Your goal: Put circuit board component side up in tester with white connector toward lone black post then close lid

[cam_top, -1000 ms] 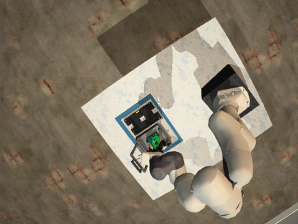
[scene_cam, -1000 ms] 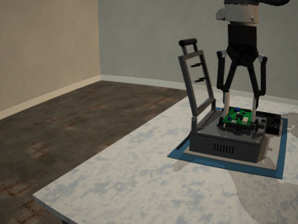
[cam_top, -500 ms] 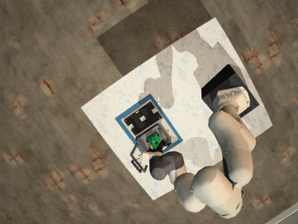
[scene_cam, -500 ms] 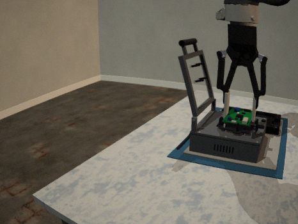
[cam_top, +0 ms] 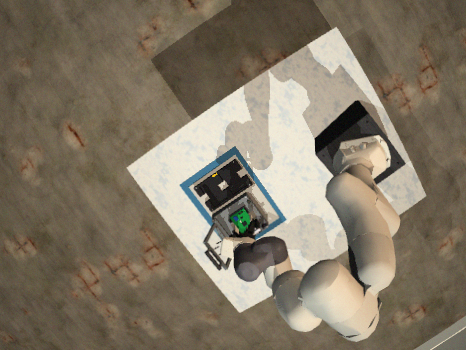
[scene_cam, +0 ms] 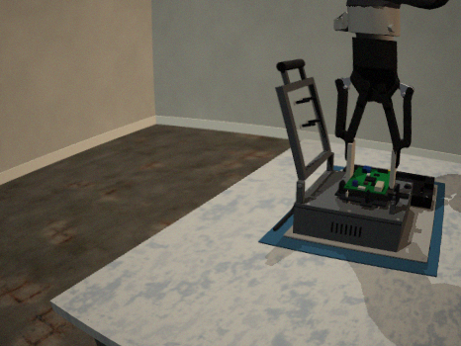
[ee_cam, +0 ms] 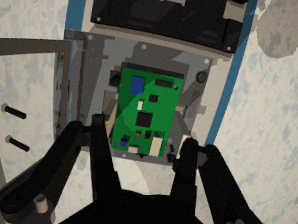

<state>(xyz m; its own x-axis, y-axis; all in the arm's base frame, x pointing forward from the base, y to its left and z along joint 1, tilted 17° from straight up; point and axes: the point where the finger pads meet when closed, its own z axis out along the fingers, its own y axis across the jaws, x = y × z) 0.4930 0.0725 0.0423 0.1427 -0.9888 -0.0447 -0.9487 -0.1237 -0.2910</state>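
The green circuit board is 20 mm below my hand. From my hand the other things lie so: tester nest (40 mm below, 10 mm to the left); then tester lid (120 mm ahead, 80 mm above, 20 mm to the left).
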